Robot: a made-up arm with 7 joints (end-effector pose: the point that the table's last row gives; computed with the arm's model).
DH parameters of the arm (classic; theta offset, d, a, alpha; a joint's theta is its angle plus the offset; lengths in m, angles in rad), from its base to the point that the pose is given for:
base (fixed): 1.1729 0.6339 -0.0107 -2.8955
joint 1: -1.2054 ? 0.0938 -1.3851
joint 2: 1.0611 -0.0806 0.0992 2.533
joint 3: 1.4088 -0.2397 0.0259 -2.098
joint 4: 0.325 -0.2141 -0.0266 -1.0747
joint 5: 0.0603 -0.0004 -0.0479 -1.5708
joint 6: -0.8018 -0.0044 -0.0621 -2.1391
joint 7: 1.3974 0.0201 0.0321 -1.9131
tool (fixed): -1.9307 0.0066 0 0
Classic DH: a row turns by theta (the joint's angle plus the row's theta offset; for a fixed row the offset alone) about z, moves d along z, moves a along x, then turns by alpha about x.
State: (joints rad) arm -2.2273 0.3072 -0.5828 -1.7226 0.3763 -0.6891 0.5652
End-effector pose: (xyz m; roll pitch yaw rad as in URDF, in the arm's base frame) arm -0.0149 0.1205 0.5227 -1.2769 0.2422 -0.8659
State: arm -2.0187 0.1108 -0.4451 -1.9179 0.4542 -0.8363 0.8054
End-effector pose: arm -0.0193 0.0406 0.5842 -0.7783 0.3598 -1.1441
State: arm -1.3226 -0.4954 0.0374 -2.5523 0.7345 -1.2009 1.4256
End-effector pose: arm -0.3093 -0.0989 0.6171 1.1601 0.9223 -1.3336
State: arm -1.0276 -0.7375 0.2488 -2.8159 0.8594 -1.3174 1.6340
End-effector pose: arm -0.4438 -0.0108 0.5341 2.2276 0.7713 -1.0199
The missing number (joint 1, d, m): 0.3643
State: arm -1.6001 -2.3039 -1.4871 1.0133 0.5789 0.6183 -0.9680
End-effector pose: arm -0.2225 -0.2164 0.2047 1.5103 1.2718 -2.8695
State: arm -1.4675 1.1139 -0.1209 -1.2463 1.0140 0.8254 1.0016
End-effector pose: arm 0.0140 0.1533 0.2935 -2.2732 0.1761 -0.8340
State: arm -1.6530 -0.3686 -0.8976 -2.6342 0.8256 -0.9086 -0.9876
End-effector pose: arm -0.1033 -0.0478 0.5994 -1.5725 0.5528 -0.0909
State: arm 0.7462 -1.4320 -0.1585 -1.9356 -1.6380 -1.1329 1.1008
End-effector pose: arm -0.1054 0.4813 0.3897 1.1141 -0.0745 -0.7123
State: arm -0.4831 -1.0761 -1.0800 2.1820 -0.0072 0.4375 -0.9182
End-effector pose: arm -0.3993 0.0905 0.5093 3.0775 -0.4684 2.1262
